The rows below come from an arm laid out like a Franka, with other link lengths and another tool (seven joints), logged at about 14 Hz.
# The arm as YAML. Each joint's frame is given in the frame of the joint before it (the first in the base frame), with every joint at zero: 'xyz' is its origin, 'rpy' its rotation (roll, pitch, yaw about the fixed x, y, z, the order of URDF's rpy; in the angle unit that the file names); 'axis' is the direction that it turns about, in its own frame. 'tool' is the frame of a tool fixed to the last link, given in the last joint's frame.
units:
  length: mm
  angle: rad
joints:
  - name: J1
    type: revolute
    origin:
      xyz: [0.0, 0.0, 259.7]
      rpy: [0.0, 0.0, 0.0]
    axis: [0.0, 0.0, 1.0]
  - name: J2
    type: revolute
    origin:
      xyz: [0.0, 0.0, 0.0]
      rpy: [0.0, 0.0, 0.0]
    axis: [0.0, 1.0, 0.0]
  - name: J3
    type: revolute
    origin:
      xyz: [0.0, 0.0, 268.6]
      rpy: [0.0, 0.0, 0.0]
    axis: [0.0, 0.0, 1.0]
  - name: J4
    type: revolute
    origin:
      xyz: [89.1, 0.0, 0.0]
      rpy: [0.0, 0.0, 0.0]
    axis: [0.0, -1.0, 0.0]
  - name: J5
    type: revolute
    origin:
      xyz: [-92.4, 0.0, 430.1]
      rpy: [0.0, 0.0, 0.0]
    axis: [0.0, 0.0, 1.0]
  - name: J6
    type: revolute
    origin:
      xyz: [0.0, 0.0, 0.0]
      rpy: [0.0, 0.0, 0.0]
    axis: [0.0, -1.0, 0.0]
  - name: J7
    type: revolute
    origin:
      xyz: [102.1, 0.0, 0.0]
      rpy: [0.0, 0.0, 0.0]
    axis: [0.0, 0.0, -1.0]
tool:
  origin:
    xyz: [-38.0, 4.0, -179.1]
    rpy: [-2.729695, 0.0, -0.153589]
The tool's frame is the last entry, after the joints.
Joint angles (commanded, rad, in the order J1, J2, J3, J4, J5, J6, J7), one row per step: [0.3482 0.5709 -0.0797 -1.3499 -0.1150 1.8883 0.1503]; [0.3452 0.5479 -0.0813 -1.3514 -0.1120 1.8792 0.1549]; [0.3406 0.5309 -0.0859 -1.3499 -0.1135 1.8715 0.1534]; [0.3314 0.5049 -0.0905 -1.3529 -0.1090 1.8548 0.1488]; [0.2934 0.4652 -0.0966 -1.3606 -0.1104 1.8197 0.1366]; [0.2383 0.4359 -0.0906 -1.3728 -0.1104 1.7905 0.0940]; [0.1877 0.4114 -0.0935 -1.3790 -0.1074 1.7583 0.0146]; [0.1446 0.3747 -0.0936 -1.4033 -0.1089 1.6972 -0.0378]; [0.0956 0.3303 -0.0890 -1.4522 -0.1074 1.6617 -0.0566]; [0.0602 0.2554 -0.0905 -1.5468 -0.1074 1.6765 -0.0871]
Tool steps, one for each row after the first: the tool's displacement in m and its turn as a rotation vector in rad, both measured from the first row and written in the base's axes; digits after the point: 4 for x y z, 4 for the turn. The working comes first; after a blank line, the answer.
Tool pose at each row, in the base's axes (x y z in m, rotation vector in rad; the steps are taken from these numbers as rounded here): [0.6899 0.1885 0.1971 -2.8840 -0.0241 -0.0146]; [0.6900 0.1857 0.2121 -2.8775 -0.0099 -0.0339]; [0.6913 0.1794 0.2247 -2.8772 -0.0010 -0.0514]; [0.6907 0.1696 0.2407 -2.8723 0.0163 -0.0607]; [0.6902 0.1366 0.2628 -2.8752 0.0694 -0.0623]; [0.6884 0.0986 0.2754 -2.8745 0.0909 -0.0375]; [0.6851 0.0580 0.2877 -2.8744 0.0673 0.0028]; [0.6703 0.0239 0.2975 -2.8757 0.0788 0.0828]; [0.6534 -0.0080 0.3014 -2.8654 0.1337 0.1380]; [0.6343 -0.0341 0.3046 -2.8543 0.1449 0.1500]

[0.0001 -0.0028 0.0150 0.0066 -0.0119 -0.0113]; [0.0014 -0.0091 0.0276 0.0068 -0.0231 -0.0190]; [0.0008 -0.0189 0.0436 0.0116 -0.0279 -0.0316]; [0.0003 -0.0519 0.0657 0.0081 -0.0243 -0.0680]; [-0.0015 -0.0899 0.0783 0.0086 -0.0055 -0.0806]; [-0.0048 -0.1305 0.0906 0.0092 0.0200 -0.0609]; [-0.0196 -0.1646 0.1004 0.0062 0.0757 -0.0616]; [-0.0365 -0.1965 0.1043 0.0125 0.1186 -0.0944]; [-0.0556 -0.2226 0.1075 0.0226 0.1282 -0.1012]
